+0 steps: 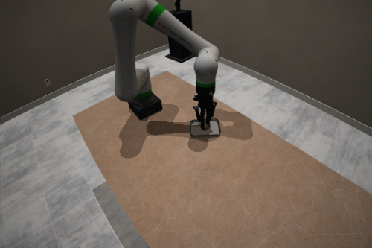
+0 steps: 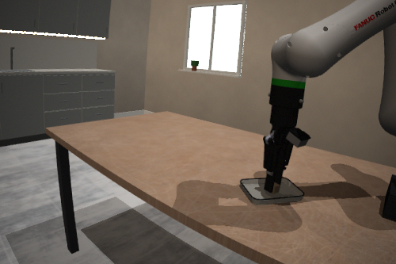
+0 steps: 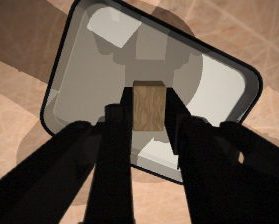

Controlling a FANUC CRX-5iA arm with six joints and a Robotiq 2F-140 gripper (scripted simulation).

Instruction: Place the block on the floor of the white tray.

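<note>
The wooden block is 30 mm below my hand. Round my hand: white tray (30 mm below).
</note>
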